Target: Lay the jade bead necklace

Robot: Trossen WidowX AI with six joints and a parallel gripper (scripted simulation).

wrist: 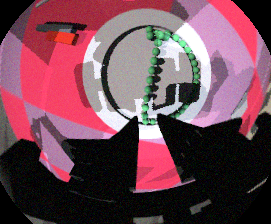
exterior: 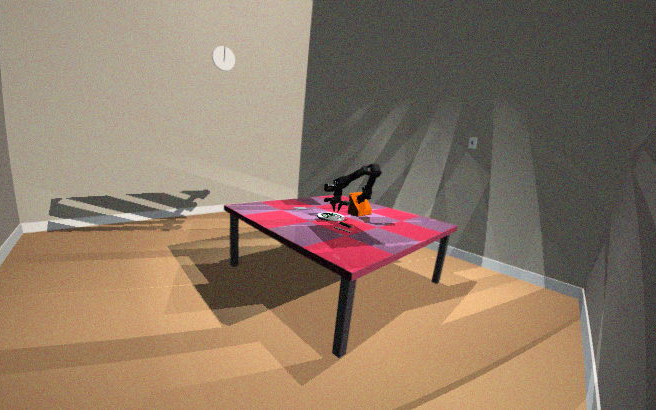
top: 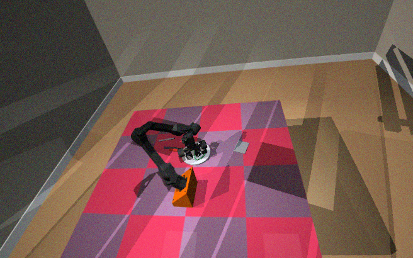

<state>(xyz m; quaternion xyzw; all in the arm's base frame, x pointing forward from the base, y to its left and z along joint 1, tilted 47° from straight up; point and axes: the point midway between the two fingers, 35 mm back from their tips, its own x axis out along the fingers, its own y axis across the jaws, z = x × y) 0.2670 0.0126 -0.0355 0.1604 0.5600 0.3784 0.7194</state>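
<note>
Right now my gripper tip is 50 mm short of the round white bead board and 20 mm above it. Round my gripper tip: red-handled tool: 180 mm to the left, 100 mm ahead, 20 mm below; flat grey pad: 310 mm to the right, 80 mm ahead, 30 mm below; thin white rod: 250 mm to the left, 200 mm ahead, 30 mm below.
</note>
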